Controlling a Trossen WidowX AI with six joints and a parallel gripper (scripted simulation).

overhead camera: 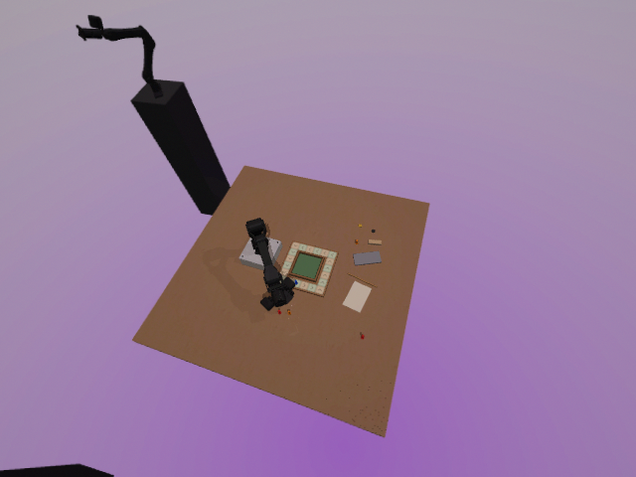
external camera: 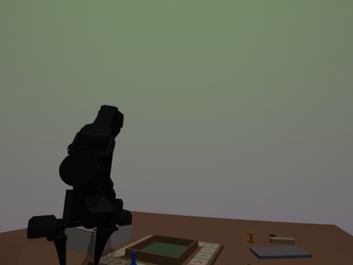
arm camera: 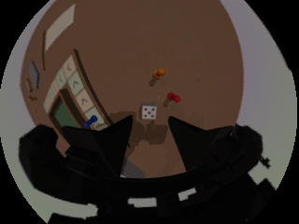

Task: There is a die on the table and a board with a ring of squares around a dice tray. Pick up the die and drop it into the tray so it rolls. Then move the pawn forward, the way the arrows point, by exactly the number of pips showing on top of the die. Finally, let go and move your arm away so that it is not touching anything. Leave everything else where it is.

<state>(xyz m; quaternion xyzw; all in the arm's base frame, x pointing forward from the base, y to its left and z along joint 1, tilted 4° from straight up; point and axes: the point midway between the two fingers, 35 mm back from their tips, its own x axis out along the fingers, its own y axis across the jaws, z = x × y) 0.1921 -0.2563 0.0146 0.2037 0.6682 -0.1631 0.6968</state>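
The white die is 30 mm below my gripper tip. From my gripper tip the other things lie so: cream card 380 mm ahead, 120 mm to the left, 50 mm below; blue pawn 40 mm ahead, 120 mm to the left, 20 mm below; green dice tray 80 mm ahead, 230 mm to the left, 40 mm below.
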